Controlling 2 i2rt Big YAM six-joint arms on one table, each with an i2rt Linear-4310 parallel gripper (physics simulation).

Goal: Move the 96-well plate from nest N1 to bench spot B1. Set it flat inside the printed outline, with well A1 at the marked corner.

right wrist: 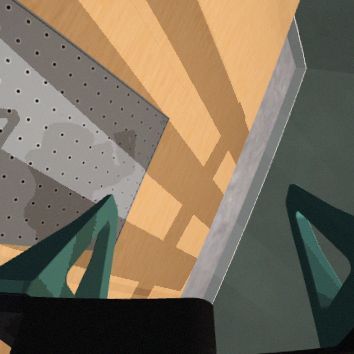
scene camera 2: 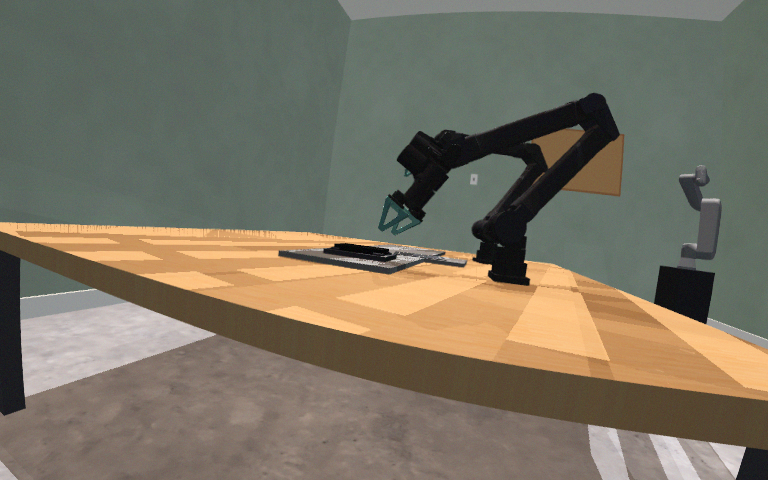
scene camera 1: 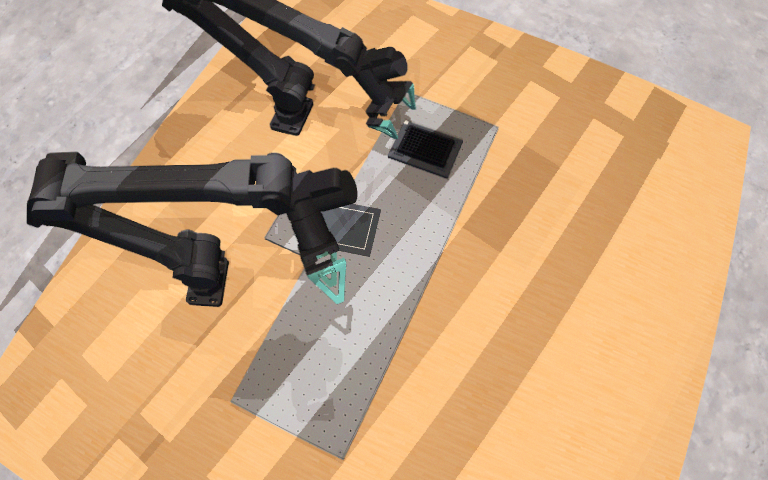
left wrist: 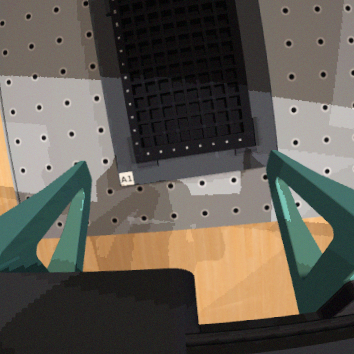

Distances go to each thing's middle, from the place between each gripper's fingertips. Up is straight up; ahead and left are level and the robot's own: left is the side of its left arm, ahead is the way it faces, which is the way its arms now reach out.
Right now the black well plate (scene camera 1: 420,144) is 52 cm to the left of my right hand, 25 cm below it and 2 cm ahead of it.
The black well plate lies 6 cm ahead of my left hand, 5 cm below it and 1 cm to the right of it.
